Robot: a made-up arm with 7 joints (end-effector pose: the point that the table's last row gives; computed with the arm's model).
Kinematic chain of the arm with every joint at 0, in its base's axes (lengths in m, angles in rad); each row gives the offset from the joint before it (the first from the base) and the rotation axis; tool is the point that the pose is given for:
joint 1: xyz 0 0 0.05 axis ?
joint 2: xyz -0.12 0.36 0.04 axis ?
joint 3: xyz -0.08 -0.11 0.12 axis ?
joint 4: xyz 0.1 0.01 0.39 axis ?
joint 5: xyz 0.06 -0.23 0 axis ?
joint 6: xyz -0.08 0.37 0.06 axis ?
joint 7: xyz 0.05 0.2 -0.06 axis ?
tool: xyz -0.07 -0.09 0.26
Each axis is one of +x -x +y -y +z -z.
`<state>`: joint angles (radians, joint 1 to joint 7).
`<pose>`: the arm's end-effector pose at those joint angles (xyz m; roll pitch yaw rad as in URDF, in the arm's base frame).
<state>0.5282 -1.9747 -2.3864 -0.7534 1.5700 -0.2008 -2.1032</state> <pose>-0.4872 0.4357 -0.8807 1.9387 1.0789 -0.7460</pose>
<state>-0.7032 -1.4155 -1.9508 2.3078 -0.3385 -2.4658 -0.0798</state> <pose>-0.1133 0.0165 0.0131 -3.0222 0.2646 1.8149</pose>
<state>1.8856 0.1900 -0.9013 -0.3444 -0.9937 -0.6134 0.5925</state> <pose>0.2133 0.6864 -0.2628 -1.1604 0.3396 -1.2557</pose>
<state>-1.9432 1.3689 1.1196 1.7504 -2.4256 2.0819 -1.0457</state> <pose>-0.2227 -0.1531 -0.7584 -2.6384 -0.3316 0.2189</pose>
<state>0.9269 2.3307 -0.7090 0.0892 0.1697 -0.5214 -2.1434</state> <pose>-0.6262 0.8258 -0.2408 1.7270 -0.9851 3.0759</pose>
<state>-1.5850 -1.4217 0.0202 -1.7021 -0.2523 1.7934 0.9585</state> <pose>-0.0986 -0.8151 0.6061 -1.2294 0.6793 -2.8649</pose>
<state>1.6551 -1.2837 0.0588 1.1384 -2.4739 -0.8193 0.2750</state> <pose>-0.2047 1.1368 -0.4645 -1.3071 0.5694 -1.6223</pose>
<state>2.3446 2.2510 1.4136 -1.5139 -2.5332 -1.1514 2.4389</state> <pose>0.3041 -0.3935 -0.5727 1.8324 0.4731 2.4441</pose>
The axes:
joint 1: -x
joint 2: +z
joint 3: -y
joint 4: -x
joint 5: -z
joint 6: -x
joint 7: -z

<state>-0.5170 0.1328 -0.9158 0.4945 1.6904 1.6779 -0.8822</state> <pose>0.6644 0.1260 -0.0077 -2.6818 0.6009 -1.9096</pose>
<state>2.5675 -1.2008 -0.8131 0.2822 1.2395 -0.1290 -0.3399</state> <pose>0.1139 0.4346 0.0790 2.0946 -0.7539 2.2693</pose>
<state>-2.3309 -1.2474 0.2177 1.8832 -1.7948 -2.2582 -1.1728</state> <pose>-0.2011 -0.9304 -0.0751 -2.4798 -0.0916 0.8007</pose>
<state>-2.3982 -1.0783 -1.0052 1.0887 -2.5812 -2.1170 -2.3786</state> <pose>0.0431 -0.2251 -0.4090 -0.4670 -0.0885 0.6881</pose>
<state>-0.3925 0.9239 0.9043 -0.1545 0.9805 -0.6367 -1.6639</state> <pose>-0.1207 -0.3900 0.9383 -2.2795 -1.0753 -2.6823</pose>
